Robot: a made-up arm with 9 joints.
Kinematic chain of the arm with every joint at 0, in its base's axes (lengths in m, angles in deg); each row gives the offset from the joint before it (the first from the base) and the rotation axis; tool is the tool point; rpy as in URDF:
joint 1: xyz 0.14 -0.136 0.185 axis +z
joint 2: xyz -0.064 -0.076 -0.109 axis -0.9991 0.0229 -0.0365
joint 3: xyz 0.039 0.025 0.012 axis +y
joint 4: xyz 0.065 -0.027 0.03 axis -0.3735 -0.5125 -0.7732
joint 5: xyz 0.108 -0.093 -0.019 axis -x
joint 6: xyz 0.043 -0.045 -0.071 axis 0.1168 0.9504 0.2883
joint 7: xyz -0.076 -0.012 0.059 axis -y
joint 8: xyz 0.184 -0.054 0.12 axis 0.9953 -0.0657 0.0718
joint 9: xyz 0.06 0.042 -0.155 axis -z
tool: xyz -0.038 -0.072 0.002 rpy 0 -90 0
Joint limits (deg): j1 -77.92..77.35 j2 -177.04..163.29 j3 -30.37..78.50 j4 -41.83..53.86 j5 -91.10..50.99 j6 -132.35..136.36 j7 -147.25..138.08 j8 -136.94..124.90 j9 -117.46..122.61
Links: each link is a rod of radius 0.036 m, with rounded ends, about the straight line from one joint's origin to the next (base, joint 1, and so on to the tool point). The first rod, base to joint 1, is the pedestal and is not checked.
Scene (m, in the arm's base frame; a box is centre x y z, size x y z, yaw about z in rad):
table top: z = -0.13
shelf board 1: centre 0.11 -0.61 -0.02 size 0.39 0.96 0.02 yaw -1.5
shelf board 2: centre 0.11 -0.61 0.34 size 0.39 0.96 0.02 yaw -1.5
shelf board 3: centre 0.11 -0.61 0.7 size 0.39 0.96 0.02 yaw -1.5
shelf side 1: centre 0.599 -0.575 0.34 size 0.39 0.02 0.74 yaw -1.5
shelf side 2: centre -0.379 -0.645 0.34 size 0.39 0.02 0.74 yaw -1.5
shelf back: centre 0.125 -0.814 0.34 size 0.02 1 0.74 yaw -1.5
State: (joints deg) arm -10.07 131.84 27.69 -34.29 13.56 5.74 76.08 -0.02 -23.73
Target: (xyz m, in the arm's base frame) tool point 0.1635 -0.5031 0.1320
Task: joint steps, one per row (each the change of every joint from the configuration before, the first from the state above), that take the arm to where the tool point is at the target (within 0.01 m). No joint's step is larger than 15 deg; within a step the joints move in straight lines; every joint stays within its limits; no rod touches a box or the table.
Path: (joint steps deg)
1: 5.02 -7.11 -4.22 2.30 -2.24 -13.25 8.86 -0.40 -1.63
2: 5.02 -7.11 -4.23 2.29 -2.24 -13.26 8.85 -0.41 -1.62
3: 5.01 -7.11 -4.22 2.30 -2.24 -13.25 8.86 -0.40 -1.63
4: 5.02 -7.11 -4.22 2.29 -2.24 -13.26 8.86 -0.40 -1.62
5: 5.02 -7.11 -4.23 2.30 -2.24 -13.25 8.86 -0.41 -1.63
6: 5.02 -7.11 -4.22 2.30 -2.24 -13.25 8.85 -0.40 -1.62
7: 5.02 -7.11 -4.22 2.29 -2.25 -13.26 8.86 -0.40 -1.63

